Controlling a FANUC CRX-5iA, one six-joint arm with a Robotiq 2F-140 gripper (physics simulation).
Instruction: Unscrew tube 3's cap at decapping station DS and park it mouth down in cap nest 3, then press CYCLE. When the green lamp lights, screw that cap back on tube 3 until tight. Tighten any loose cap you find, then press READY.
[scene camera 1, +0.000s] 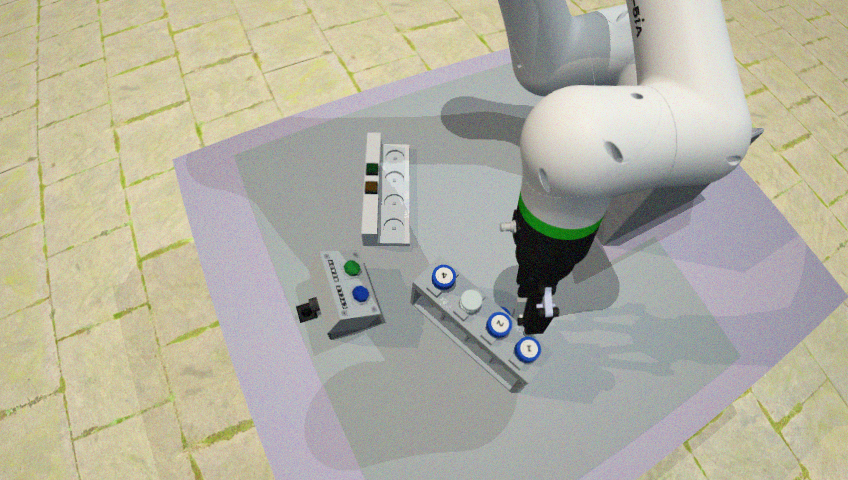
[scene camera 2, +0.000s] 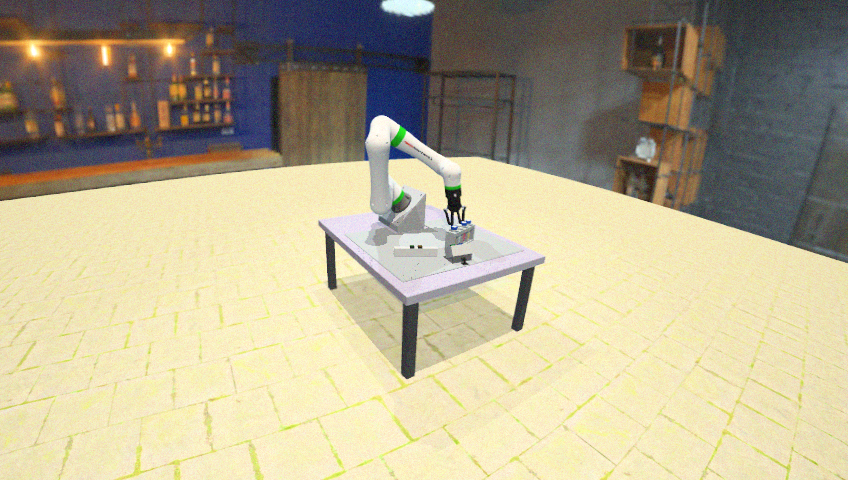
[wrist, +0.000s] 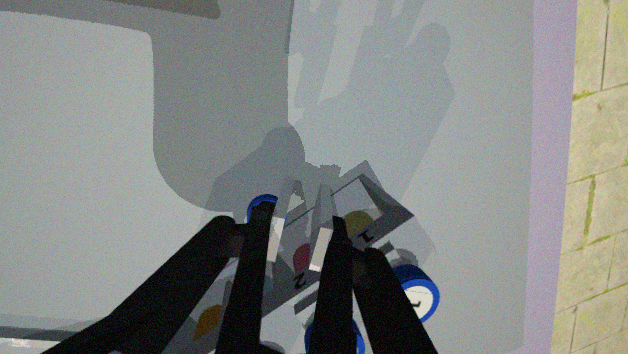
Observation:
I see my gripper (scene camera 1: 521, 328) and a cap 1 (wrist: 424, 295).
My gripper is seen too in the wrist view (wrist: 303, 196).

